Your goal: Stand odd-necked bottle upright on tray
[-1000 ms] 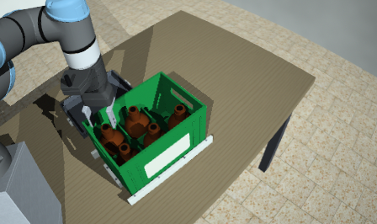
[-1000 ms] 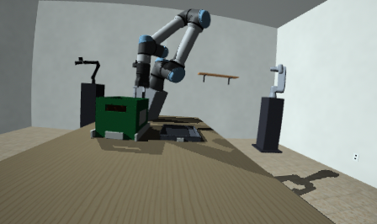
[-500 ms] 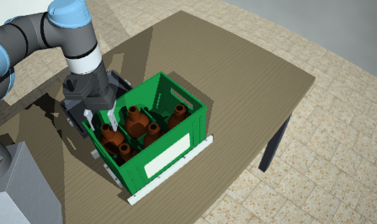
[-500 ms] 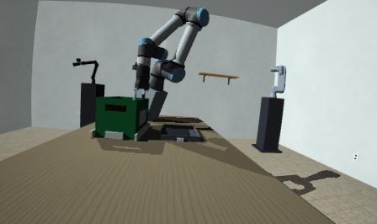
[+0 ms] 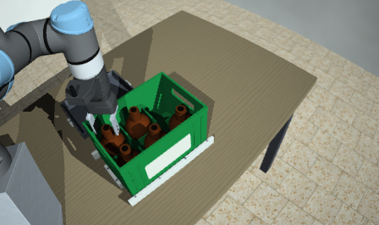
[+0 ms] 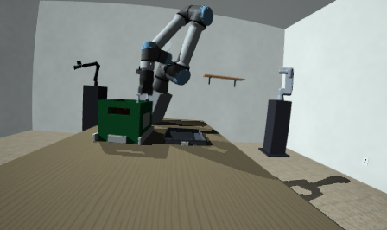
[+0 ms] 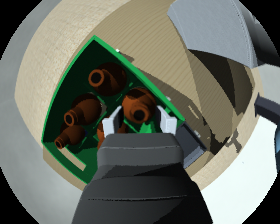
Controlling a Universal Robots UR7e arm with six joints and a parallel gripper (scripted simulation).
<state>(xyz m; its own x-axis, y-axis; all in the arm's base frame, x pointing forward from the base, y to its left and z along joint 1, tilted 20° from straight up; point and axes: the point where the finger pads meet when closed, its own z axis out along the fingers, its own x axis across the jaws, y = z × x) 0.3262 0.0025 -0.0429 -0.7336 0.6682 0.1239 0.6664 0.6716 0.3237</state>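
Right now the crate is 90 mm ahead of my hand, 40 mm to the right of it and 80 mm below it. Also, from my hand: dark grey tray 60 mm ahead, 250 mm to the left, 150 mm below.
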